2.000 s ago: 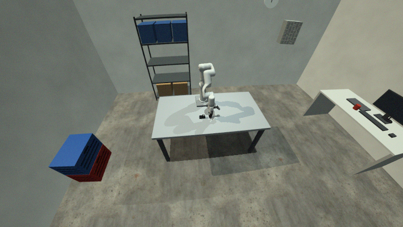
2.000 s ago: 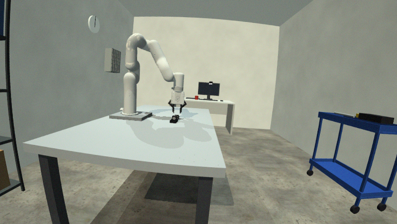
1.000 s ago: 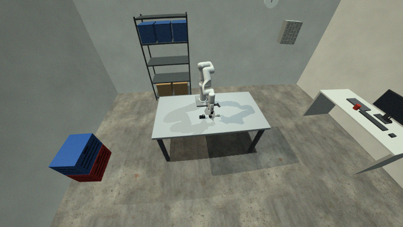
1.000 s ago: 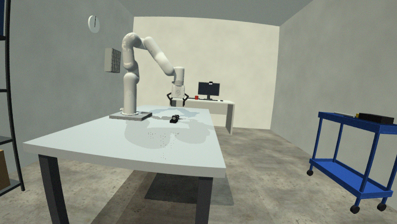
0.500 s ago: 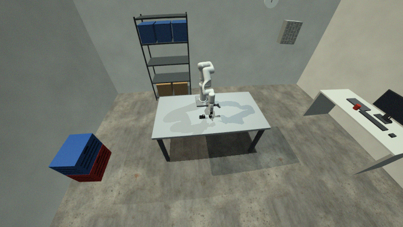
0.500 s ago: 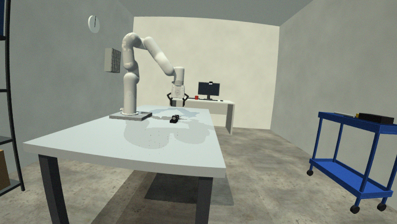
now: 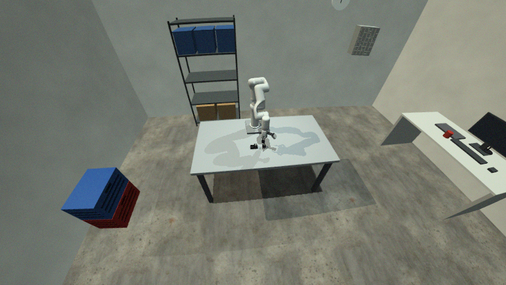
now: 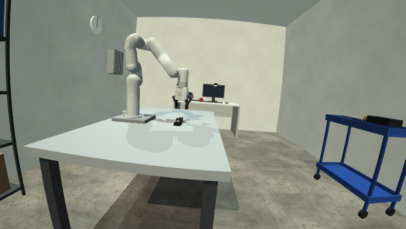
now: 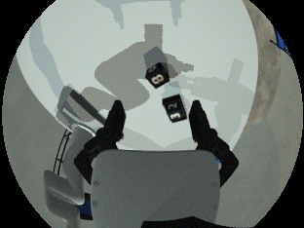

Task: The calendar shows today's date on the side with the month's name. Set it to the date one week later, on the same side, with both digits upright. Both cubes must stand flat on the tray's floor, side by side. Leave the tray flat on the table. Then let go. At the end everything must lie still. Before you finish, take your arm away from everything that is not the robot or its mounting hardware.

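Now: the cube 90 mm below my hand.
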